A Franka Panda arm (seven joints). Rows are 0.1 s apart.
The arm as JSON. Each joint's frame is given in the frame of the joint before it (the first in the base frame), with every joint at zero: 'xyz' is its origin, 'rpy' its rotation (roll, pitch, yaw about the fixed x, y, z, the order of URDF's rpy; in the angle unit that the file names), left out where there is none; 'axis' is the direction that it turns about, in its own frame. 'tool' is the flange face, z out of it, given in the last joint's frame.
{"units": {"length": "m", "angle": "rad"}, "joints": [
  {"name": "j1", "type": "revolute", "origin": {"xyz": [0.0, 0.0, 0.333]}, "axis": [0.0, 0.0, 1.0]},
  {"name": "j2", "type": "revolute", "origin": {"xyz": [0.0, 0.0, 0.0]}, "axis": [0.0, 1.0, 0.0]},
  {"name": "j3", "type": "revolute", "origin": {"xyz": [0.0, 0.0, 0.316]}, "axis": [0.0, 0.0, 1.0]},
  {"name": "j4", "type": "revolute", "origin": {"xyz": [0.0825, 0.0, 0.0]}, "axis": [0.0, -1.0, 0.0]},
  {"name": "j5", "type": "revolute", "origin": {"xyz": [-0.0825, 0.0, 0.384]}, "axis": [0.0, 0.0, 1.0]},
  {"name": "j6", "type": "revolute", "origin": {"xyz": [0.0, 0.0, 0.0]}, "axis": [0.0, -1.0, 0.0]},
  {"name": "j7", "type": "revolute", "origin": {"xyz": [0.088, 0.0, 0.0]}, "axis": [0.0, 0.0, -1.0]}
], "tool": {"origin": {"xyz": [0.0, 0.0, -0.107], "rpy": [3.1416, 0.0, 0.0]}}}
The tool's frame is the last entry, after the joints.
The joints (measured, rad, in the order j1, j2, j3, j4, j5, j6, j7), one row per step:
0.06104, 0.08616, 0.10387, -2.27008, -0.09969, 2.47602, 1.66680
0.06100, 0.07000, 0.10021, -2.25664, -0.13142, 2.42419, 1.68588
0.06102, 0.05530, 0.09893, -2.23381, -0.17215, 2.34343, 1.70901
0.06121, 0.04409, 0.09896, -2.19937, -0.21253, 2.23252, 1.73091
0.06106, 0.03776, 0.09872, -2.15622, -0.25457, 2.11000, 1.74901
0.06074, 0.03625, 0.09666, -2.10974, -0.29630, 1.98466, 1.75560
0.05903, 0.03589, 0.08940, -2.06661, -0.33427, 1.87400, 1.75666
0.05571, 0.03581, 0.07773, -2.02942, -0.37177, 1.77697, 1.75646
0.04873, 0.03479, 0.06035, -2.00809, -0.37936, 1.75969, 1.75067
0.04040, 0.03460, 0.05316, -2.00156, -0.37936, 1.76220, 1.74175
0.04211, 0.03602, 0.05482, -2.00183, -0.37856, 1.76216, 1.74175
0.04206, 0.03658, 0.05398, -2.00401, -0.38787, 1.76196, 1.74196
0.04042, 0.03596, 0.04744, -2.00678, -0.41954, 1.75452, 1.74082
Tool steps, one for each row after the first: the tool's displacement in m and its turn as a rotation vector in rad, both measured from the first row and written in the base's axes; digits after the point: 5 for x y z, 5 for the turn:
-0.00047, -0.00294, 0.00935, -0.02970, 0.01600, -0.00451
-0.00139, -0.00587, 0.01955, -0.07364, 0.04941, -0.00991
-0.00251, -0.00978, 0.03095, -0.12759, 0.10181, -0.02085
-0.00303, -0.01550, 0.04377, -0.18914, 0.15939, -0.03547
-0.00360, -0.02352, 0.05666, -0.25426, 0.22107, -0.04796
-0.00397, -0.03511, 0.06968, -0.31297, 0.27510, -0.06676
-0.00484, -0.04993, 0.08178, -0.36757, 0.32368, -0.09258
-0.00120, -0.06373, 0.09100, -0.37214, 0.32218, -0.11571
0.00084, -0.07169, 0.09408, -0.36783, 0.31811, -0.12278
0.00083, -0.06984, 0.09318, -0.36776, 0.31936, -0.11941
0.00061, -0.07111, 0.09219, -0.37692, 0.32035, -0.11745
-0.00010, -0.07842, 0.09194, -0.40809, 0.32455, -0.11664

